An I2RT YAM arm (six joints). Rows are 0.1 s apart.
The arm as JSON. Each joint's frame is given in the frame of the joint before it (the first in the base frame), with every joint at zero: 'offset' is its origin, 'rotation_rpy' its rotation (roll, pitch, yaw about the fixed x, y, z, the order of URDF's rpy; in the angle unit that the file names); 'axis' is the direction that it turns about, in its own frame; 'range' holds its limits. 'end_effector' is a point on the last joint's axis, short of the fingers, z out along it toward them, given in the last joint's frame.
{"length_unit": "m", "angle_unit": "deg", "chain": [
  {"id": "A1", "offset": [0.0, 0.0, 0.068], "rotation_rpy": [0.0, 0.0, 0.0], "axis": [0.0, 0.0, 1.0], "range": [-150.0, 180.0]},
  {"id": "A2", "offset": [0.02, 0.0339, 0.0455], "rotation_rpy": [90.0, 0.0, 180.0], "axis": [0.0, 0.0, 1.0], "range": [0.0, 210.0]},
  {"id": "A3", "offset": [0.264, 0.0, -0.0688], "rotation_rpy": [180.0, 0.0, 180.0], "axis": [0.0, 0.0, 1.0], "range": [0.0, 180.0]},
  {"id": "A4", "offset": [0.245, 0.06, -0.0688], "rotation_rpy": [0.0, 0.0, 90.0], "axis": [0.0, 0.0, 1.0], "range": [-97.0, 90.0]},
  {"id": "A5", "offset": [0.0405, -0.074, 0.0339], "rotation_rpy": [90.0, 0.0, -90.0], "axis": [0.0, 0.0, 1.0], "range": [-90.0, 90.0]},
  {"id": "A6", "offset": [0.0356, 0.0, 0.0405], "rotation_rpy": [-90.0, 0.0, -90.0], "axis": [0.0, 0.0, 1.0], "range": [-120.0, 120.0]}
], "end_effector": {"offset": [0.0, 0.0, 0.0], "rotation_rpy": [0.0, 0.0, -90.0]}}
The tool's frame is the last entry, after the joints.
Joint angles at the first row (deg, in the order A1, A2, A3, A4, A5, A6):
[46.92 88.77 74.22 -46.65 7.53 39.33]
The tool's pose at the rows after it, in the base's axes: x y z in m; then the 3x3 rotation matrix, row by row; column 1 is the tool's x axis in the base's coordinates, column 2 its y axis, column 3 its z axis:
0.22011 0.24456 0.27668; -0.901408 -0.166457 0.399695; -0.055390 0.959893 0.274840; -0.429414 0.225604 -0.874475
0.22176 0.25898 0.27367; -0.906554 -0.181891 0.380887; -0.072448 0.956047 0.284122; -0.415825 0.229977 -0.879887
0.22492 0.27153 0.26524; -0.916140 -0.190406 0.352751; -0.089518 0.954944 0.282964; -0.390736 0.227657 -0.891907
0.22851 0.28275 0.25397; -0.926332 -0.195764 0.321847; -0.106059 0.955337 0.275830; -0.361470 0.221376 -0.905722
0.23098 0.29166 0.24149; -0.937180 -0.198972 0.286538; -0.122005 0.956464 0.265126; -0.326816 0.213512 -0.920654
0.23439 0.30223 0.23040; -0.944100 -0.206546 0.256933; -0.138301 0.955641 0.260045; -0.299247 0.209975 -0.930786
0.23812 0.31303 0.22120; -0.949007 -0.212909 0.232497; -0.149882 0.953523 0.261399; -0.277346 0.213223 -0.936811
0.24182 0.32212 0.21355; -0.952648 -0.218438 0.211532; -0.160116 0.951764 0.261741; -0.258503 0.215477 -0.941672
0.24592 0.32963 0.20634; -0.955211 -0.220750 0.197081; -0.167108 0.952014 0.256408; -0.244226 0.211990 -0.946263
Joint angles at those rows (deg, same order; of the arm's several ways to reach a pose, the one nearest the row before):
[48.75 91.09 76.31 -46.96 6.85 40.23]
[50.08 93.89 78.67 -47.07 6.31 40.75]
[50.92 96.97 80.42 -47.09 5.48 41.12]
[51.51 100.12 81.82 -47.02 4.60 41.39]
[51.96 102.94 82.74 -47.09 3.57 41.63]
[52.45 106.02 84.33 -47.02 2.59 41.67]
[52.88 108.99 86.28 -46.87 1.58 41.80]
[53.17 111.61 88.23 -46.96 0.71 41.80]
[53.30 114.04 90.10 -47.20 0.27 41.76]

